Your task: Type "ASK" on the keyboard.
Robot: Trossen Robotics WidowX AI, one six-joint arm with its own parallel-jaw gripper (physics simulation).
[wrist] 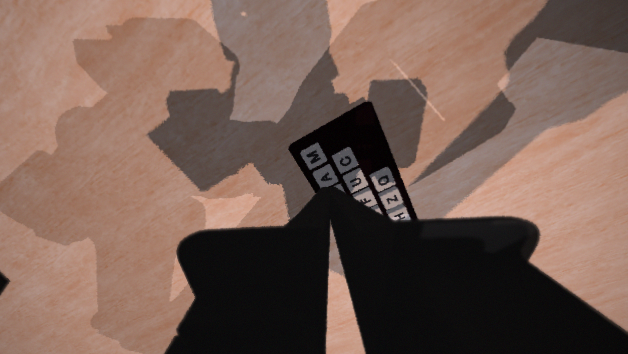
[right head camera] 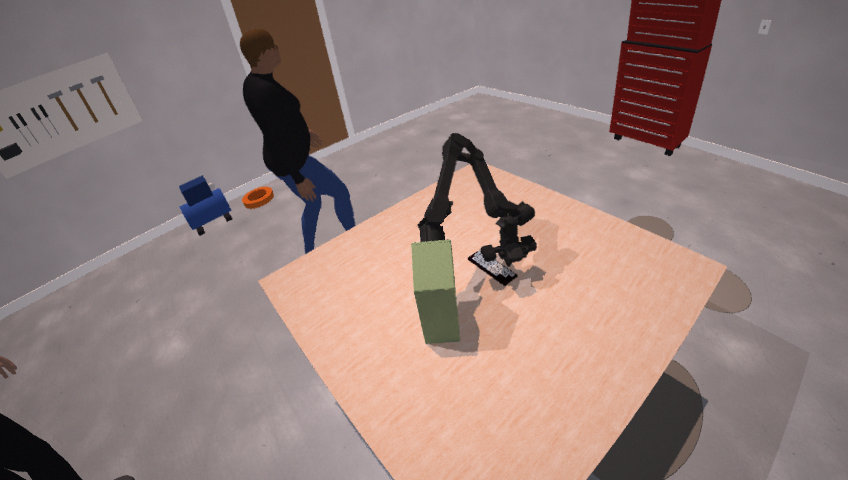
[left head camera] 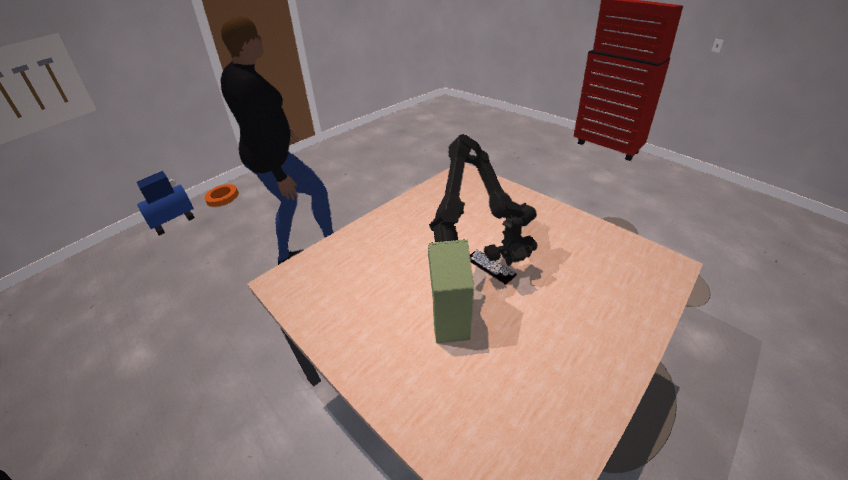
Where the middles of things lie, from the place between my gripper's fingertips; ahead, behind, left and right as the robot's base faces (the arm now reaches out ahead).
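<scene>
You'll find the black keyboard [wrist: 354, 144] 60 mm to the left of my hand and 40 mm behind it, and it's also 30 mm below it.
</scene>
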